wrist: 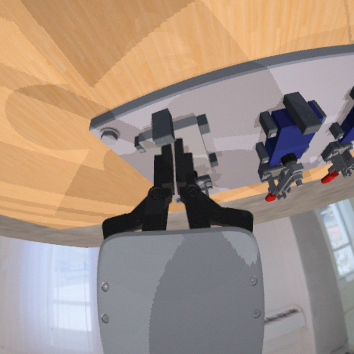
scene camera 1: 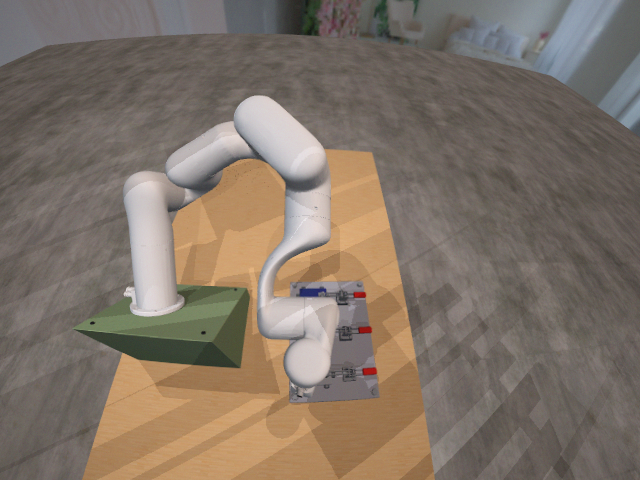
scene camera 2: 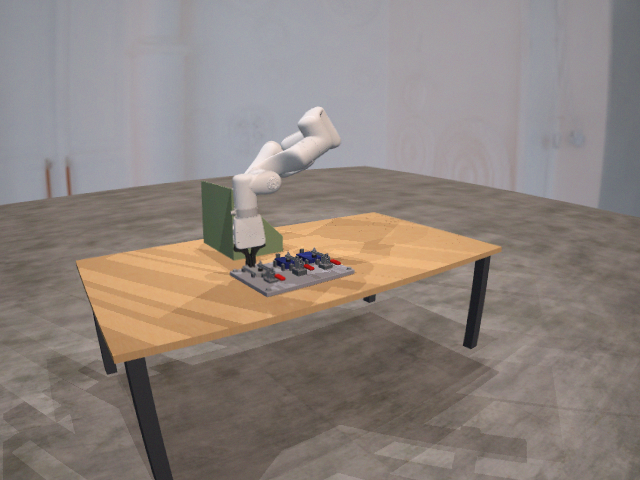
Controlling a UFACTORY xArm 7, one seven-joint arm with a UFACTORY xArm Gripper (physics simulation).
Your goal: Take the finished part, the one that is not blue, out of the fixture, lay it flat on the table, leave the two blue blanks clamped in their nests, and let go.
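Frame: origin at the arm's base, x ahead, y left, z up, level; metres.
Seen in the pictures: gripper, fingertip midpoint: (wrist: pixel 172 148) (scene camera 2: pixel 251 266); arm's base, link origin: (scene camera 1: pixel 158 305).
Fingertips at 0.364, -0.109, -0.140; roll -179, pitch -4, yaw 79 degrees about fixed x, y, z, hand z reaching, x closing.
Offsets run from my fingertips to a thing's middle, as dx, dy, dz. Level surfaces: height alone.
The fixture @[+0.069, +0.116, -0.024] (scene camera 1: pixel 353 352) (scene camera 2: pixel 310 280) (wrist: pixel 232 102) is a grey plate with three nests on the table. The finished part @[+0.024, +0.003, -0.006] (wrist: pixel 197 142), pale grey, lies in the end nest, partly hidden behind the fingers in the wrist view. Two blue blanks sit in the other nests: the middle blank @[+0.026, +0.113, +0.000] (scene camera 2: pixel 284 262) (wrist: pixel 290 137) and the far blank @[+0.014, +0.223, -0.003] (scene camera 1: pixel 312 292) (scene camera 2: pixel 309 256) (wrist: pixel 349 125). My gripper (scene camera 2: pixel 251 265) (wrist: pixel 172 148) is shut and empty, its fingertips low over the end nest, beside a dark block @[-0.026, -0.001, -0.002] (wrist: pixel 162 126). Whether the fingertips touch the part cannot be told. The arm hides them in scene camera 1.
Toggle clamps with red handles @[+0.153, +0.012, +0.010] (scene camera 1: pixel 369 370) (scene camera 2: pixel 279 277) (wrist: pixel 271 197) stand along one side of the fixture. Small dark locating blocks @[-0.009, +0.030, -0.010] (wrist: pixel 202 123) stand round the nests. The green arm base (scene camera 1: pixel 180 351) (scene camera 2: pixel 217 219) is on the other side of the fixture, on the wooden table @[dz -0.032] (scene camera 1: pixel 361 444) (scene camera 2: pixel 170 320).
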